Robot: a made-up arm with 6 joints.
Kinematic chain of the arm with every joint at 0, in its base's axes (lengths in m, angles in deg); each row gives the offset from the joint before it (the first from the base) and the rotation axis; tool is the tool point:
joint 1: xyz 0 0 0.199 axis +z
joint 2: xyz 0 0.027 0 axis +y
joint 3: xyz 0 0 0.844 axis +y
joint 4: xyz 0 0 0.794 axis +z
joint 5: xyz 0 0 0 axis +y
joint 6: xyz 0 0 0.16 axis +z
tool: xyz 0 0 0
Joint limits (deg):
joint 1: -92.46..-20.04
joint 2: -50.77..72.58
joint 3: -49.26..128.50
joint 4: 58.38..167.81
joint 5: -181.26..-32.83
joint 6: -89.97..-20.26
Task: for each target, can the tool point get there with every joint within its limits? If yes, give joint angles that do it. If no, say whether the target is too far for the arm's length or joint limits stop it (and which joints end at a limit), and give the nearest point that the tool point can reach.
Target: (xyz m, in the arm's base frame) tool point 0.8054 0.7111 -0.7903
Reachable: no: joint limits stop it (at a limit: joint 1, joint 2, joint 4, joint 5) | nearest point 0.5588 -0.1946 -0.4558 | short by 0.996 m
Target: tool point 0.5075 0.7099 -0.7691
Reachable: no: joint limits stop it (at a limit: joint 1, joint 2, joint 4, joint 5) | nearest point 0.3880 -0.1323 -0.3926 | short by 0.930 m
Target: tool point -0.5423 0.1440 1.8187
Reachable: yes | joints -26.42 -15.07 -5.81 81.11 -61.79 -52.95
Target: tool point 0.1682 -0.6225 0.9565
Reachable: yes | joints -73.99 0.56 94.38 130.23 -162.36 -82.16
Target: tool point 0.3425 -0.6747 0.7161
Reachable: yes | joints -61.54 12.78 102.22 127.68 -158.03 -32.90
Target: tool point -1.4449 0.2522 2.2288
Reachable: no: too far | nearest point -0.9856 0.2959 1.6433 | short by 0.745 m
